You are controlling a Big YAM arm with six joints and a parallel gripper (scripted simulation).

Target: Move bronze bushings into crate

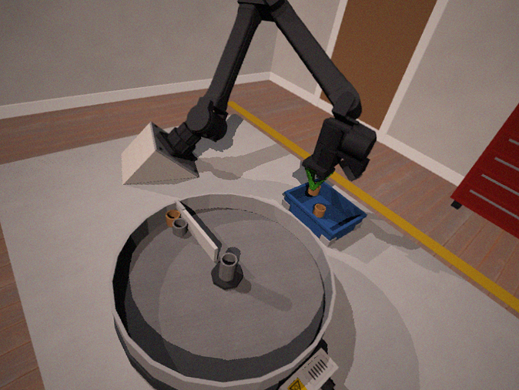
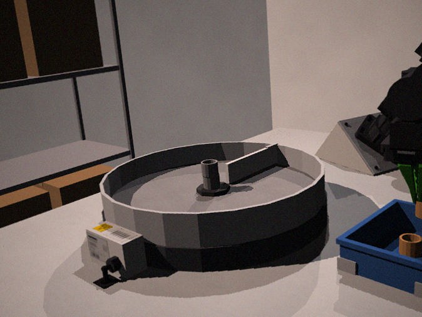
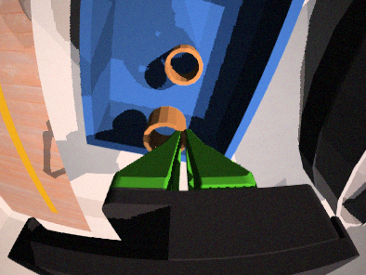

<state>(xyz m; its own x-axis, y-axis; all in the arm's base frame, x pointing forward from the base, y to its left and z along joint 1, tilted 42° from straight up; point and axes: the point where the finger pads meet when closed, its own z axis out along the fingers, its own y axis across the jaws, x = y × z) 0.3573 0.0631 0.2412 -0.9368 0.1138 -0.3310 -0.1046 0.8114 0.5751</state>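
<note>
Right now my hand is 6 cm above the blue crate, 5 cm short of it and 1 cm to the right of it. From my hand the other things lie so: turntable: 36 cm to the right, 6 cm ahead, 3 cm below.
</note>
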